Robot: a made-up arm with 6 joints. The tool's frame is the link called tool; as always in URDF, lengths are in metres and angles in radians. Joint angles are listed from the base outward.
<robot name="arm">
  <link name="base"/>
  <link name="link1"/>
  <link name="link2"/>
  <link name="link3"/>
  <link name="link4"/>
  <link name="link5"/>
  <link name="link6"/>
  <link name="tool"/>
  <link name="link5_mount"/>
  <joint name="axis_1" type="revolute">
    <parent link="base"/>
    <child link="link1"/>
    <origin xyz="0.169 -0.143 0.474" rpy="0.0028 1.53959 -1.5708"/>
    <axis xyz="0 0 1"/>
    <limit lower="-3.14" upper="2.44"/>
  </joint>
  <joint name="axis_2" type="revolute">
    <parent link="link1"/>
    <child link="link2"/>
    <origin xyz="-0.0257 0.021 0.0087" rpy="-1.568 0 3.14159"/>
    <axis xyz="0 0 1"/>
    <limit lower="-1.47" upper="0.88"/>
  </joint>
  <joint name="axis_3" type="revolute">
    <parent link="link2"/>
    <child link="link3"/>
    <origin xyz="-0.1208 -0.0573 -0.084" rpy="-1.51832 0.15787 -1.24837"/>
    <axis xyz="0 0 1"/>
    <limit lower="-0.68" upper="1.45"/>
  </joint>
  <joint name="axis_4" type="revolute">
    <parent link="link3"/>
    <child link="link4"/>
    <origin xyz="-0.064 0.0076 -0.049" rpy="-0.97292 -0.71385 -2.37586"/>
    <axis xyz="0 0 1"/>
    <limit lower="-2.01" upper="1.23"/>
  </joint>
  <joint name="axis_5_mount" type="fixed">
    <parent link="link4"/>
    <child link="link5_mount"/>
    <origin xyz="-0.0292 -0.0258 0.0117" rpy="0 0 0"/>
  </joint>
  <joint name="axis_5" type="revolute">
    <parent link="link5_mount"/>
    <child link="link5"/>
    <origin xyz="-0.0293 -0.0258 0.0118" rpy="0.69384 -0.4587 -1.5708"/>
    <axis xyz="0 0 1"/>
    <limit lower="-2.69" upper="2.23"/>
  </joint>
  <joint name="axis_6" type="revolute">
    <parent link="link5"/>
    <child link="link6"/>
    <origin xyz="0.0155 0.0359 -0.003" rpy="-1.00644 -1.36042 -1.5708"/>
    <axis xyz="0 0 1"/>
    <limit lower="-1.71" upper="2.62"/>
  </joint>
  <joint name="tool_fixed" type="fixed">
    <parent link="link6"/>
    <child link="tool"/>
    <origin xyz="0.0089 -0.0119 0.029" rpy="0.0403 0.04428 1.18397"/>
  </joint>
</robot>
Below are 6 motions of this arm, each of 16 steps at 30 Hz.
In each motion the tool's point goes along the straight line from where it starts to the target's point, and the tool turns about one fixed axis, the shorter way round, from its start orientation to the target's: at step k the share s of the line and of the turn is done. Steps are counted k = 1, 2, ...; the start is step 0. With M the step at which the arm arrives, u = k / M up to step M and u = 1 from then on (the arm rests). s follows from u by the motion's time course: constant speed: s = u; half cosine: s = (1 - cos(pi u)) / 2; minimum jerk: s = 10 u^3 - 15 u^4 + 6 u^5.
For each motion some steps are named. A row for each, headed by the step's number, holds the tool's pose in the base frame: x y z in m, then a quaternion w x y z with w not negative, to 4 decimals.
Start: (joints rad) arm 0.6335 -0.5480 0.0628 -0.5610 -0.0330 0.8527
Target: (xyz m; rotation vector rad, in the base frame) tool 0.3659 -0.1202 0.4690 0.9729 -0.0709 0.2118
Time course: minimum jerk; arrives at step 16
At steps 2, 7, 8, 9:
2: 0.3812 -0.1567 0.4567 0.8675 0.3645 -0.1094 0.3205
7: 0.3755 -0.1430 0.4613 0.8780 0.4058 -0.0817 0.2403
8: 0.3737 -0.1387 0.4627 0.8797 0.4180 -0.0729 0.2145
9: 0.3719 -0.1344 0.4642 0.8806 0.4299 -0.0639 0.1886

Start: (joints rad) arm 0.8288 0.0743 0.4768 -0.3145 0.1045 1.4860
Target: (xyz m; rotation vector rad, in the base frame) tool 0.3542 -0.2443 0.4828 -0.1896 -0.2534 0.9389
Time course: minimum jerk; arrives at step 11
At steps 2, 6, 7, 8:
2: 0.3568 -0.2126 0.5247 0.7282 -0.1645 -0.1441 0.6496
6: 0.3553 -0.2305 0.5010 0.8208 -0.1240 -0.1325 0.5417
7: 0.3549 -0.2358 0.4941 0.8446 -0.1116 -0.1285 0.5076
8: 0.3545 -0.2400 0.4885 0.8626 -0.1014 -0.1251 0.4795

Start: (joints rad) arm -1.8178 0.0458 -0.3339 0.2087 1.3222 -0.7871
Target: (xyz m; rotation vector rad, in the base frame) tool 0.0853 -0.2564 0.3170 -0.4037 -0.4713 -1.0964
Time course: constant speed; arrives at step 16
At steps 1, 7, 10, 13, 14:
1: -0.0040 -0.2141 0.3923 0.8777 -0.0881 0.0948 -0.4614
7: 0.0317 -0.2310 0.3622 0.8620 -0.1303 -0.0320 -0.4888
10: 0.0496 -0.2395 0.3471 0.8480 -0.1505 -0.0953 -0.4992
13: 0.0674 -0.2479 0.3321 0.8300 -0.1700 -0.1582 -0.5071
14: 0.0734 -0.2508 0.3270 0.8231 -0.1764 -0.1790 -0.5092

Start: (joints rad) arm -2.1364 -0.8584 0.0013 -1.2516 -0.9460 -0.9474
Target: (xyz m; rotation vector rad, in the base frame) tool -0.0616 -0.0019 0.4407 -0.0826 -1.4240 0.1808
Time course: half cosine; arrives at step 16
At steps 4, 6, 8, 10, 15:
4: -0.0911 -0.0689 0.4488 0.7258 0.1154 -0.6707 0.1006
6: -0.0855 -0.0562 0.4473 0.7323 0.0864 -0.6685 0.0974
8: -0.0789 -0.0411 0.4454 0.7391 0.0521 -0.6650 0.0935
10: -0.0723 -0.0261 0.4436 0.7450 0.0177 -0.6608 0.0895
15: -0.0619 -0.0027 0.4408 0.7523 -0.0361 -0.6525 0.0830

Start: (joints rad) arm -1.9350 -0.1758 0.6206 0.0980 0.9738 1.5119
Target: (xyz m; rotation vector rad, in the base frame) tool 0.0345 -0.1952 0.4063 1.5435 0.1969 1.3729
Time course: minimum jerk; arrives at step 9
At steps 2, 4, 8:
2: 0.0147 -0.1797 0.4121 0.6503 0.5923 0.1731 0.4430
4: 0.0216 -0.1851 0.4101 0.6042 0.6123 0.1421 0.4897
8: 0.0343 -0.1950 0.4064 0.5103 0.6401 0.0829 0.5683

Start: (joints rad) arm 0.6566 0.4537 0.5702 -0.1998 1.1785 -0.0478
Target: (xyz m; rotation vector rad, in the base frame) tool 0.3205 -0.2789 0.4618 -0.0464 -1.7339 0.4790
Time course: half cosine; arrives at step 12
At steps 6, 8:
6: 0.3136 -0.2825 0.4588 0.7125 -0.0393 -0.6757 0.1848
8: 0.3170 -0.2807 0.4603 0.6685 -0.0298 -0.7166 0.1970

